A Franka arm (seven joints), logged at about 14 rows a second.
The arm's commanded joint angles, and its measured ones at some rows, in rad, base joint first. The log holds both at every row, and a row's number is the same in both.
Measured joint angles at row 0:
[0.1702 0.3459 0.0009 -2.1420 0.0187 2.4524 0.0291]
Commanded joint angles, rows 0 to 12:
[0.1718 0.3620 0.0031 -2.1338 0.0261 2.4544 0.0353]
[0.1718 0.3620 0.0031 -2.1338 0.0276 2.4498 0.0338]
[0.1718 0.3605 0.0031 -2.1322 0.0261 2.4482 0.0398]
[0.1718 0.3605 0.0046 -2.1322 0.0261 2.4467 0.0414]
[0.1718 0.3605 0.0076 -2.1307 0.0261 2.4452 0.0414]
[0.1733 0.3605 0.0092 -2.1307 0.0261 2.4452 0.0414]
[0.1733 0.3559 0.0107 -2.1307 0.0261 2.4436 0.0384]
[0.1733 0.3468 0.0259 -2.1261 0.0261 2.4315 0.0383]
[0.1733 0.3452 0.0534 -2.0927 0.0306 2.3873 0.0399]
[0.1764 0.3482 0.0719 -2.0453 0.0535 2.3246 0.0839]
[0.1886 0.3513 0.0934 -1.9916 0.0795 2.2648 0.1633]
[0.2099 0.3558 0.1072 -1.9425 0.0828 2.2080 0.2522]
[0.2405 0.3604 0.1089 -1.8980 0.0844 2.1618 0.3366]
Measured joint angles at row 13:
[0.1940 0.3562 0.0953 -1.9967 0.0658 2.2673 0.1973]
